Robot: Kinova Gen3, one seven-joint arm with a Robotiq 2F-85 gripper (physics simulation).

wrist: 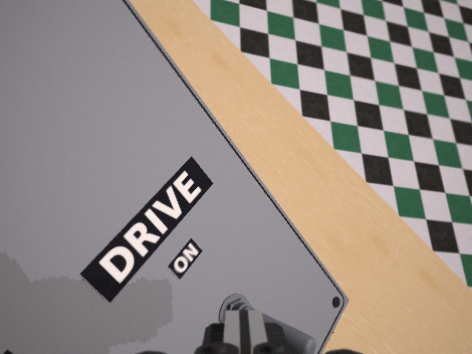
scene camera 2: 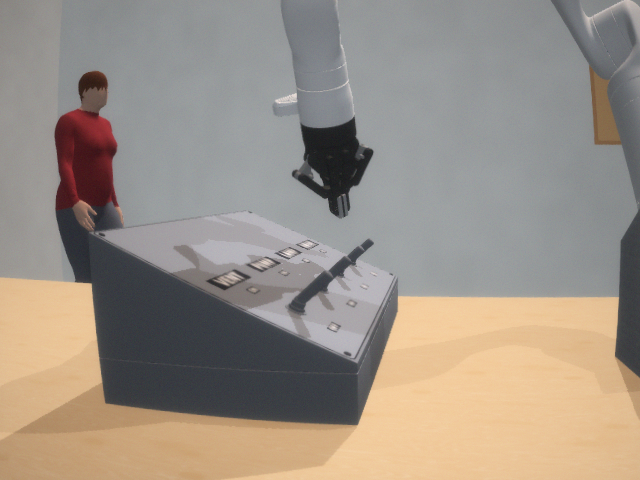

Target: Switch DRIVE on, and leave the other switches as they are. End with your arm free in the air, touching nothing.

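Observation:
The grey switch panel slopes on top of a dark console. The DRIVE label is at its far end, with an ON mark below it. The DRIVE lever leans away from the ON mark, toward the panel's low front edge; the fingers partly hide it in the wrist view. My gripper is shut and empty, pointing down. In the scene view it is above the far end of the lever row, apart from the levers.
The other levers stand in a row nearer the scene camera, leaning much like the DRIVE lever. The console rests on a wooden table. A person in red stands behind it. A checkered floor lies past the table edge.

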